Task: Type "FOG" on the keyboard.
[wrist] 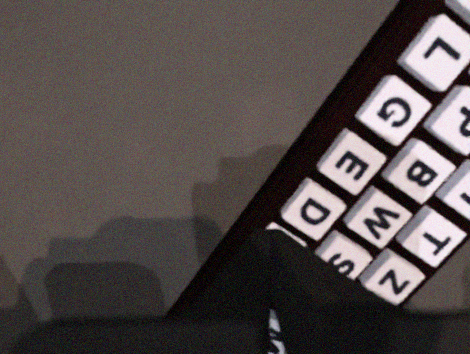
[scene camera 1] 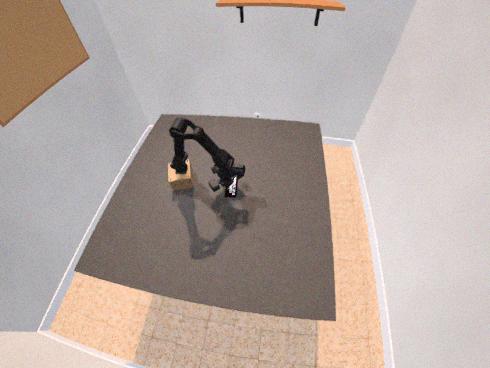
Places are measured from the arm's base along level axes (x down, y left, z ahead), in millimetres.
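Pixels of known places: gripper, fingertip midpoint: (wrist: 266, 241) (scene camera 1: 227, 187); arm's base, link origin: (scene camera 1: 181, 169).
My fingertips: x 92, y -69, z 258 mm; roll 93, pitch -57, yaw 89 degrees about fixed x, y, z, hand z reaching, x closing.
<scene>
Ahead of a thing's pixels: the offset from my fingertips to its top centre. Level surfaces: height alone.
A small dark keyboard @(dx -5, dy +40, dz +24 mm) (scene camera 1: 231, 194) (wrist: 327, 127) with white letter keys lies on the dark mat, diagonal in the wrist view. Its G key @(dx -5, dy +54, dz +7 mm) (wrist: 394, 111) shows at the upper right of the wrist view, between the L key @(dx -5, dy +72, dz +7 mm) (wrist: 439, 54) and the E key @(dx -5, dy +36, dz +6 mm) (wrist: 352, 161). The D key @(dx -5, dy +18, dz +5 mm) (wrist: 313, 210) is nearer the fingers. Keys marked F and O cannot be made out. My gripper (scene camera 1: 229, 180) (wrist: 266, 241) is shut and empty, over the keyboard; its dark fingers hide part of it, including most of a key beside D. Whether the tips touch a key is hidden.
The arm's wooden base block (scene camera 1: 181, 183) stands left of the keyboard on the dark mat @(dx +11 mm) (scene camera 1: 280, 250). B @(dx -5, dy +44, dz +25 mm) (wrist: 419, 171), W @(dx -5, dy +26, dz +24 mm) (wrist: 378, 218), T @(dx -5, dy +30, dz +42 mm) (wrist: 434, 237) and Z @(dx -5, dy +12, dz +41 mm) (wrist: 393, 278) keys lie close together. An orange shelf (scene camera 1: 280, 5) is high on the back wall.
</scene>
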